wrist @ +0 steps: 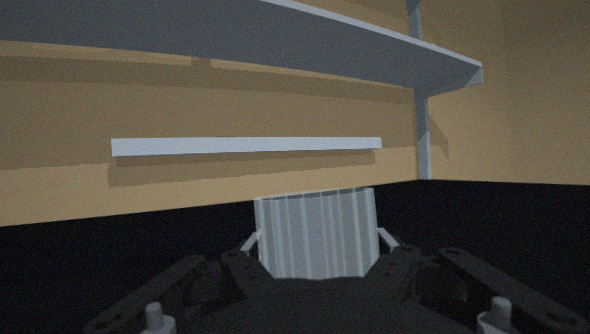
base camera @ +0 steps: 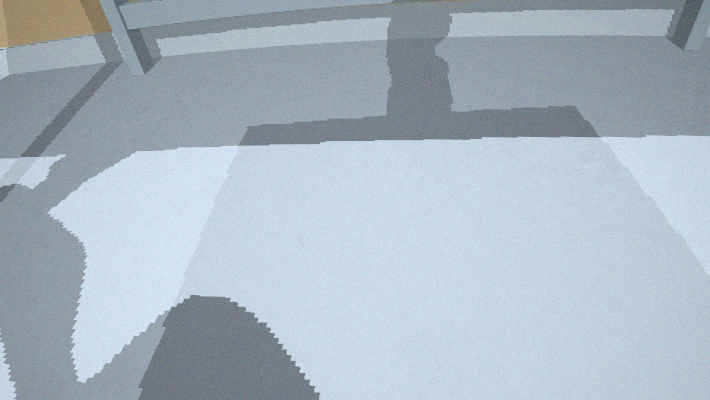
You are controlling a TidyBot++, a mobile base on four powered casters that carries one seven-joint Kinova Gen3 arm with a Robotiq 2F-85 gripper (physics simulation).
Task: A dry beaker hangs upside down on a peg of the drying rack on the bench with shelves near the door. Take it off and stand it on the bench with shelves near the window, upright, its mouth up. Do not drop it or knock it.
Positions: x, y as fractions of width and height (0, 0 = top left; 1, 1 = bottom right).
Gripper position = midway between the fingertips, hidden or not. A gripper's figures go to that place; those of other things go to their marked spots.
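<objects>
Clear glass beaker (wrist: 0.54, 0.70), 12 cm from the lens. My gripper (wrist: 0.54, 0.73), 17 cm from the lens.
</objects>
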